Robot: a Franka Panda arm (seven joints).
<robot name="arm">
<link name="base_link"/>
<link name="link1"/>
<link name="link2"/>
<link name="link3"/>
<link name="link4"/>
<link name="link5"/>
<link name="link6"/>
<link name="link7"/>
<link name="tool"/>
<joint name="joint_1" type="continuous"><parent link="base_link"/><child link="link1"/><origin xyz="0 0 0.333" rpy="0 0 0"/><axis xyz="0 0 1"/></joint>
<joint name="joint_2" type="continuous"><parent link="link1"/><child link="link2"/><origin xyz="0 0 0" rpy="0 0 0"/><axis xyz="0 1 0"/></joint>
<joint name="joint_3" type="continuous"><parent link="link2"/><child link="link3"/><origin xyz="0 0 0.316" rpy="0 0 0"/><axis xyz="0 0 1"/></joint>
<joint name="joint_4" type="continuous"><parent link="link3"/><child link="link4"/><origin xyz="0.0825 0 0" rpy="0 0 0"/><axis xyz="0 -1 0"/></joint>
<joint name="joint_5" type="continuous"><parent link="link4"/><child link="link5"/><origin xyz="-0.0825 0 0.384" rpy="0 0 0"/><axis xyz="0 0 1"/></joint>
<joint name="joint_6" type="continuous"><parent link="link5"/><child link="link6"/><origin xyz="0 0 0" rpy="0 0 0"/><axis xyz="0 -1 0"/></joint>
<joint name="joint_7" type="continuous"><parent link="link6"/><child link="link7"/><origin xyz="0.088 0 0" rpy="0 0 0"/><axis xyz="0 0 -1"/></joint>
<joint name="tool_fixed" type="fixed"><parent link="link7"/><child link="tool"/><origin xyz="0 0 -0.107" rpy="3.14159 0 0"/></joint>
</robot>
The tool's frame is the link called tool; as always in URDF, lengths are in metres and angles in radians. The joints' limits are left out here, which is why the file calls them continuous.
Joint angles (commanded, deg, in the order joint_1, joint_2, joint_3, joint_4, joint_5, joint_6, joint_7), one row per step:
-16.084, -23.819, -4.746, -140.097, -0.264, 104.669, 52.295
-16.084, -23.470, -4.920, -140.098, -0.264, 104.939, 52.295
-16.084, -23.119, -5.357, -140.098, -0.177, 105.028, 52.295
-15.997, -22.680, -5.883, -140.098, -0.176, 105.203, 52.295
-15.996, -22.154, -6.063, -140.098, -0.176, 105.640, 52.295
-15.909, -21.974, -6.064, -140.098, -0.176, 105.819, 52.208
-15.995, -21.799, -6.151, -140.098, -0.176, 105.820, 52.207
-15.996, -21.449, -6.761, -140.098, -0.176, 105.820, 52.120
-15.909, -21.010, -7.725, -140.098, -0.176, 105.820, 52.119
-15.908, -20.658, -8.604, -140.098, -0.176, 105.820, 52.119
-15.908, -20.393, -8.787, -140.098, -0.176, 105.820, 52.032
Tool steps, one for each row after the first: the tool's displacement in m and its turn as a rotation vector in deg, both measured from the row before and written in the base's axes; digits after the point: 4 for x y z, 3 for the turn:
0.0007, -0.0015, -0.0021, 0.070, 0.064, -0.167
-0.0003, -0.0030, -0.0024, 0.305, 0.180, -0.444
-0.0001, -0.0032, -0.0030, 0.256, 0.202, -0.404
0.0012, -0.0018, -0.0032, 0.051, 0.080, -0.182
0.0009, 0.0003, -0.0010, 0.001, -0.003, 0.164
-0.0002, -0.0012, -0.0012, 0.079, 0.158, -0.166
-0.0011, -0.0041, -0.0026, 0.329, 0.264, -0.483
-0.0018, -0.0059, -0.0034, 0.456, 0.326, -0.811
-0.0020, -0.0058, -0.0028, 0.397, 0.253, -0.821
-0.0002, -0.0013, -0.0019, 0.152, 0.225, -0.087

